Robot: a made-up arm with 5 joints. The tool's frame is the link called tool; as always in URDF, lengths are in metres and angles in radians.
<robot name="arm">
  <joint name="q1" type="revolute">
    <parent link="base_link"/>
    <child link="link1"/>
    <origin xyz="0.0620 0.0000 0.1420" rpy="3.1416 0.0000 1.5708"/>
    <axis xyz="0 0 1"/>
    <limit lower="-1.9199" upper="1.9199"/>
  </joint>
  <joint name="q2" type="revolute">
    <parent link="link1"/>
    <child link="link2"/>
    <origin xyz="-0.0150 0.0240 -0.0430" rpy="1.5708 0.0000 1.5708"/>
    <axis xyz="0 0 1"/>
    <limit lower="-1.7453" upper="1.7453"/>
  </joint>
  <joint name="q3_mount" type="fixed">
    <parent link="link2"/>
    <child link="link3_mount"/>
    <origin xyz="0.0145 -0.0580 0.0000" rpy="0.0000 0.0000 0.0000"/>
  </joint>
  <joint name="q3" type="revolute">
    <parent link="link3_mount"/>
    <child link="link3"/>
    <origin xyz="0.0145 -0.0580 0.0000" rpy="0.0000 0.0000 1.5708"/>
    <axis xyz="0 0 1"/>
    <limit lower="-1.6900" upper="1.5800"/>
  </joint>
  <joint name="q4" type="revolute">
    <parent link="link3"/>
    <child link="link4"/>
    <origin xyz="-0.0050 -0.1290 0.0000" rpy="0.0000 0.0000 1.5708"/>
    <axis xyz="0 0 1"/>
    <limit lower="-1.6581" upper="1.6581"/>
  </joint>
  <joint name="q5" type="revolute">
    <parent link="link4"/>
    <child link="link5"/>
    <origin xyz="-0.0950 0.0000 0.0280" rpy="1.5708 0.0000 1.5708"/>
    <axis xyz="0 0 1"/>
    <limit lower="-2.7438" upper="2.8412"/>
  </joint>
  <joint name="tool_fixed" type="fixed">
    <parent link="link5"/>
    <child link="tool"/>
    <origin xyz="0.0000 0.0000 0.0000" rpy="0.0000 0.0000 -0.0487"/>
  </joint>
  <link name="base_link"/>
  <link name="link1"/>
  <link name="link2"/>
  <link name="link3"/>
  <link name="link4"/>
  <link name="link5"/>
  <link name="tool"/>
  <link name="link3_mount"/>
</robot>
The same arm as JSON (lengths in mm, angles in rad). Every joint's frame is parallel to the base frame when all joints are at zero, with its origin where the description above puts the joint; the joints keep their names.
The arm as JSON. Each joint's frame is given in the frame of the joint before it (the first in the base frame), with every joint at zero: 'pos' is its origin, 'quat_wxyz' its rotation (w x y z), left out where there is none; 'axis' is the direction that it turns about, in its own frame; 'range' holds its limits. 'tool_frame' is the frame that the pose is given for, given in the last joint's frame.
{"length_unit": "mm", "angle_unit": "rad", "joints": [
  {"joint": "q1", "pos": [62.0, 0.0, 142.0], "axis": [0.0, 0.0, -1.0], "range": [-1.9199, 1.9199]},
  {"joint": "q2", "pos": [24.0, -15.0, 43.0], "axis": [0.0, 1.0, 0.0], "range": [-1.7453, 1.7453]},
  {"joint": "q3", "pos": [29.0, 0.0, 116.0], "axis": [0.0, 1.0, 0.0], "range": [-1.69, 1.58]},
  {"joint": "q4", "pos": [129.0, 0.0, 5.0], "axis": [0.0, 1.0, 0.0], "range": [-1.6581, 1.6581]},
  {"joint": "q5", "pos": [95.0, 28.0, 0.0], "axis": [-1.0, 0.0, 0.0], "range": [-2.7438, 2.8412]}
], "tool_frame": {"pos": [0.0, 0.0, 0.0], "quat_wxyz": [0.706904, 0.017219, -0.706891, -0.017217]}}

